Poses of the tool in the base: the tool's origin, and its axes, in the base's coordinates. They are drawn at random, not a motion.
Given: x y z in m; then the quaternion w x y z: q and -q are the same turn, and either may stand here.
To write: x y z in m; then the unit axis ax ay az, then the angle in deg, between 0 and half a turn. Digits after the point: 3 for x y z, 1 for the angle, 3 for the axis.
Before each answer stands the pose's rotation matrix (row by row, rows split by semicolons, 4 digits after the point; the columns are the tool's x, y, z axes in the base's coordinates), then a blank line. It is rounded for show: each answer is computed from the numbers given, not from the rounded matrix.
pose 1, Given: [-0.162, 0.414, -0.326, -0.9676, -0.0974, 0.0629, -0.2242]
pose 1, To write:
0.8916 -0.4461 -0.0781; 0.4216 0.8805 -0.2167; 0.1654 0.1603 0.9731

[-0.162, 0.414, -0.326, 0.386, -0.249, 0.888, 29.2]
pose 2, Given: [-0.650, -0.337, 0.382, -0.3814, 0.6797, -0.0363, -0.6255]
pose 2, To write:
0.2149 -0.5265 -0.8226; 0.4278 -0.7064 0.5639; -0.8780 -0.4731 0.0734

[-0.650, -0.337, 0.382, -0.735, 0.039, 0.677, 135.2]
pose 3, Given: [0.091, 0.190, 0.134, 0.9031, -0.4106, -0.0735, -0.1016]
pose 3, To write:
0.9685 0.2439 -0.0493; -0.1232 0.6421 0.7566; 0.2162 -0.7268 0.6520

[0.091, 0.190, 0.134, -0.956, -0.171, -0.237, 50.9]
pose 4, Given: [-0.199, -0.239, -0.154, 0.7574, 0.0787, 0.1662, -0.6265]
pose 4, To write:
0.1597 0.9752 0.1532; -0.9229 0.2026 -0.3275; -0.3504 -0.0890 0.9324

[-0.199, -0.239, -0.154, 0.121, 0.255, -0.960, 81.5]
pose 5, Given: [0.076, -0.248, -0.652, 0.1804, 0.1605, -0.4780, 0.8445]
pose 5, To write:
-0.8834 -0.4581 0.0986; 0.1513 -0.4779 -0.8653; 0.4436 -0.7495 0.4915

[0.076, -0.248, -0.652, 0.163, -0.486, 0.859, 159.2]
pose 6, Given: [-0.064, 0.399, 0.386, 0.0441, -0.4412, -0.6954, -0.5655]
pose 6, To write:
-0.6068 0.6635 0.4377; 0.5638 -0.0289 0.8254; 0.5603 0.7476 -0.3565

[-0.064, 0.399, 0.386, -0.442, -0.696, -0.566, 174.9]
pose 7, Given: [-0.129, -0.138, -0.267, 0.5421, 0.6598, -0.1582, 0.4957]
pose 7, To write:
0.4585 -0.7462 0.4826; 0.3287 -0.3622 -0.8722; 0.8257 0.5585 0.0792

[-0.129, -0.138, -0.267, 0.785, -0.188, 0.590, 114.3]
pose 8, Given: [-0.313, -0.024, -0.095, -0.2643, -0.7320, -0.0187, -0.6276]
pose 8, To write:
0.2115 -0.3044 0.9288; 0.3592 -0.8596 -0.3635; 0.9090 0.4104 -0.0724

[-0.313, -0.024, -0.095, 0.759, 0.019, 0.651, 149.3]
